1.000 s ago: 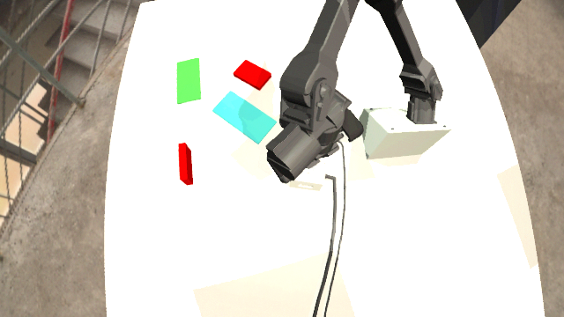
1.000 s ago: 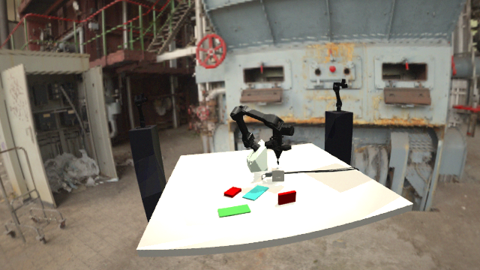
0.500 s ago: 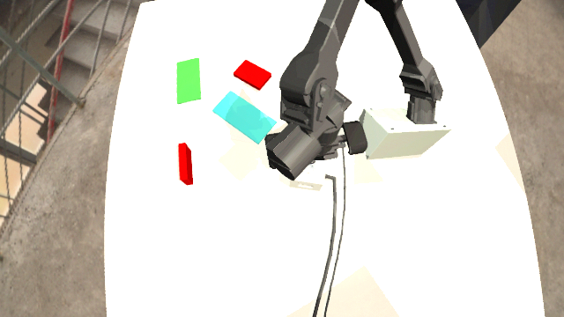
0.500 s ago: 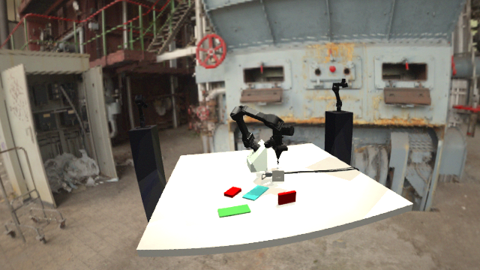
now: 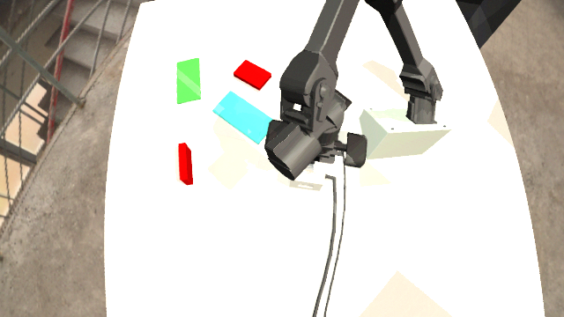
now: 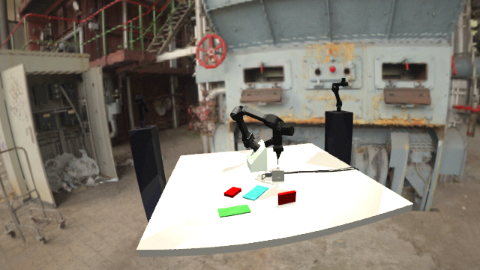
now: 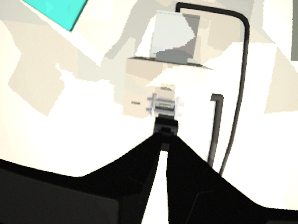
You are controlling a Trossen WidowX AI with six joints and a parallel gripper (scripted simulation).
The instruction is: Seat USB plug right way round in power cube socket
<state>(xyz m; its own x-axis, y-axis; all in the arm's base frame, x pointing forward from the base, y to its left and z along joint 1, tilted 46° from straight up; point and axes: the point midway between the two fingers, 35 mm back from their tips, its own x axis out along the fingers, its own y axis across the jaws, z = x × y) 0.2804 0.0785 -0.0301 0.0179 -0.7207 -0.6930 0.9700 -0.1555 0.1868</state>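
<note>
Right now my gripper tip is 2 cm above the dark USB plug. The rest, counted from my gripper tip: green flat block 32 cm ahead, 31 cm to the right, 13 cm below; cyan plate 15 cm ahead, 17 cm to the right, 13 cm below.
</note>
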